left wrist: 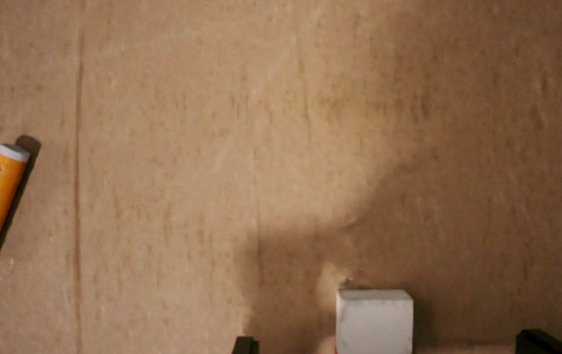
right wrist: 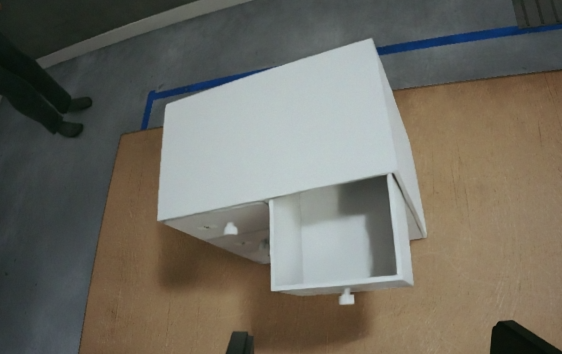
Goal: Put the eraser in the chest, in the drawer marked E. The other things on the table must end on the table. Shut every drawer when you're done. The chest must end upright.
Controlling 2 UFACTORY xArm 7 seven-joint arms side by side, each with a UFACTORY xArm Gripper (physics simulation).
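Places are measured from the left arm's base along level axes (x ahead, y left, z up), in centimetres.
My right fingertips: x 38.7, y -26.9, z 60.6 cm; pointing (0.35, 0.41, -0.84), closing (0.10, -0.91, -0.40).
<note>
Behind a point stands the place of what it marks.
The eraser [left wrist: 375, 322] @(y -20.1, x 18.5, z 1.3 cm) lies on the table at the bottom of the left wrist view; its white end shows, with a trace of red sleeve at the lower edge. My left gripper [left wrist: 382, 345] @(y -19.6, x 20.5, z 1.1 cm) is open, one finger on each side of the eraser and apart from it. The white chest [right wrist: 280, 130] @(y -7.9, x 64.0, z 32.5 cm) stands upright in the right wrist view. Its upper right drawer [right wrist: 341, 235] @(y -13.5, x 52.9, z 22.0 cm) is pulled out and empty; its letter cannot be read here. The left drawers [right wrist: 215, 225] @(y 3.8, x 53.3, z 26.5 cm) look shut, their marks too small to read. My right gripper [right wrist: 370, 340] @(y -26.9, x 38.7, z 60.6 cm) is open in front of the chest, holding nothing.
An orange battery [left wrist: 9, 180] @(y -32.5, x 14.2, z 0.8 cm) lies on the table [left wrist: 175, 150] @(y -26.9, x 13.1, z 0.0 cm) [right wrist: 480, 210] @(y -32.2, x 62.2, z 0.0 cm) at the left edge of the left wrist view. The pulled-out drawer's knob [right wrist: 346, 297] @(y -16.1, x 44.2, z 26.9 cm) sticks out toward my right gripper. The table's edge runs behind and left of the chest; a person's legs [right wrist: 35, 90] show beyond it.
</note>
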